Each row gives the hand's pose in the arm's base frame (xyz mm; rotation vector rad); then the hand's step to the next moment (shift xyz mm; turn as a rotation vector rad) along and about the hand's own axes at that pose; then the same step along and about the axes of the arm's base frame.
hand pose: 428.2 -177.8 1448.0 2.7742 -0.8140 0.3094
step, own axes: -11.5 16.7 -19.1 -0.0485 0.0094 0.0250
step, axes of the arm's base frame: -21.3 -2.5 17.8 -0.0417 0.0097 -0.0351
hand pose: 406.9 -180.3 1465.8 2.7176 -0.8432 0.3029
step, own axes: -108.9 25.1 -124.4 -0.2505 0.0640 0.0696
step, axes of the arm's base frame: -116.9 77.0 91.5 -0.2313 0.0570 -0.1223
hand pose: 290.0 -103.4 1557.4 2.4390 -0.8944 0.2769
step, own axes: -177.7 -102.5 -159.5 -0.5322 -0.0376 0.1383
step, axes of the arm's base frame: -70.5 248.4 29.5 -0.3788 0.2382 -0.3218
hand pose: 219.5 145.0 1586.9 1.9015 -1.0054 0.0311
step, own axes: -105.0 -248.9 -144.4 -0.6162 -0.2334 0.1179
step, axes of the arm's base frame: 146.3 226.4 -145.4 -0.2992 0.3474 -0.4877
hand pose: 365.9 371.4 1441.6 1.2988 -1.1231 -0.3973
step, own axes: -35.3 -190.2 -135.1 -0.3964 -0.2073 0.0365
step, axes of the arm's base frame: 159.4 46.5 -167.7 -0.1408 0.2284 -0.3598
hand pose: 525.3 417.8 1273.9 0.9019 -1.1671 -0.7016
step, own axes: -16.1 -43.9 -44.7 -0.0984 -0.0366 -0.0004
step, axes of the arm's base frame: 38.5 2.6 -51.9 -0.0257 0.0660 -0.0775
